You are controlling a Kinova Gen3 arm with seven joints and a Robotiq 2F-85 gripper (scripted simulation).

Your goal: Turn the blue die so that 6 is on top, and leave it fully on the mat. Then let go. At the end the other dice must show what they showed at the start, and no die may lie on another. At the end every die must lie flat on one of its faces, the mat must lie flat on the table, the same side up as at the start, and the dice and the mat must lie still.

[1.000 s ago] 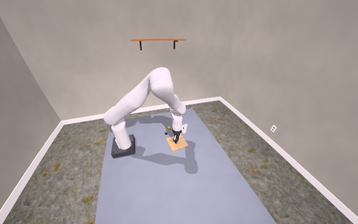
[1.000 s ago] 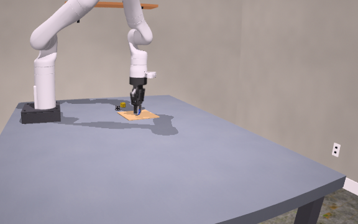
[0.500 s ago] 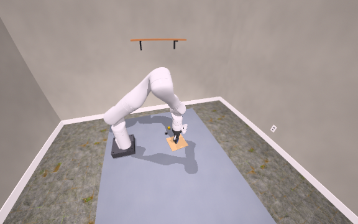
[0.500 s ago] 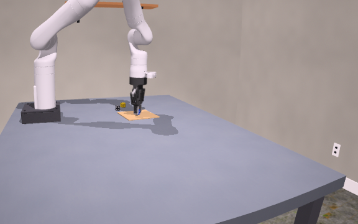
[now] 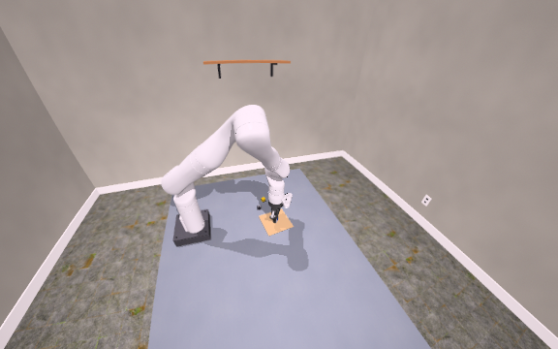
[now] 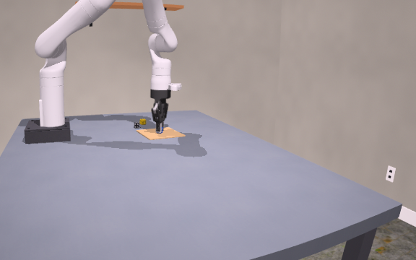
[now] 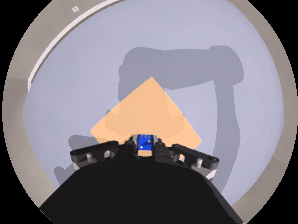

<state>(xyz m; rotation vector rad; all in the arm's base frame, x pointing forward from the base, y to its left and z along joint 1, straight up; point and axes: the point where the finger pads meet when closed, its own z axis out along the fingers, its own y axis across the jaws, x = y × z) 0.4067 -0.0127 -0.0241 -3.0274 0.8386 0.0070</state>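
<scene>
Now: hand 20 mm above the mat. The rest, counted from my hand: black die 110 mm to the left, 70 mm behind, 20 mm below; yellow die 170 mm to the left, 40 mm behind, 20 mm below; blue die 10 mm below.
</scene>
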